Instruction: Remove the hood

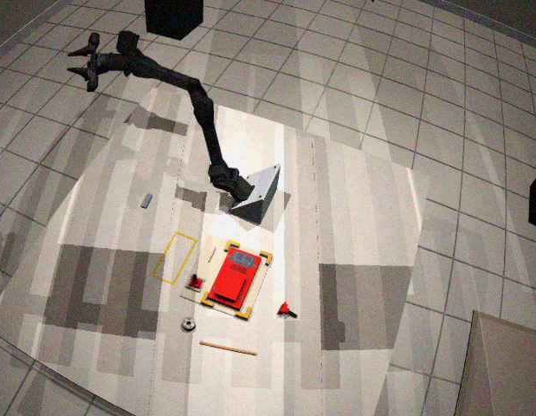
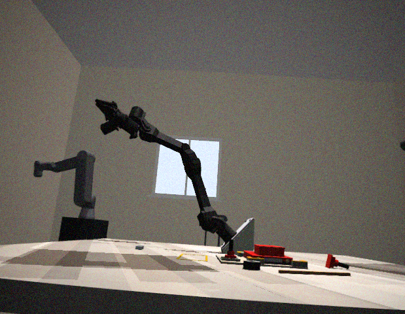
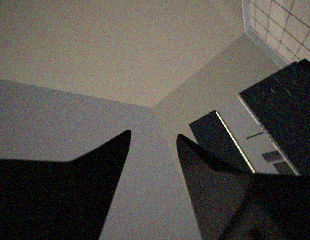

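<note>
My gripper tip is now 17 cm short of the hood, 69 cm to the right of it and 52 cm above it. The rest, counted from my gripper tip: thin wooden stick (36 cm ahead, 77 cm to the left, 56 cm below).
</note>
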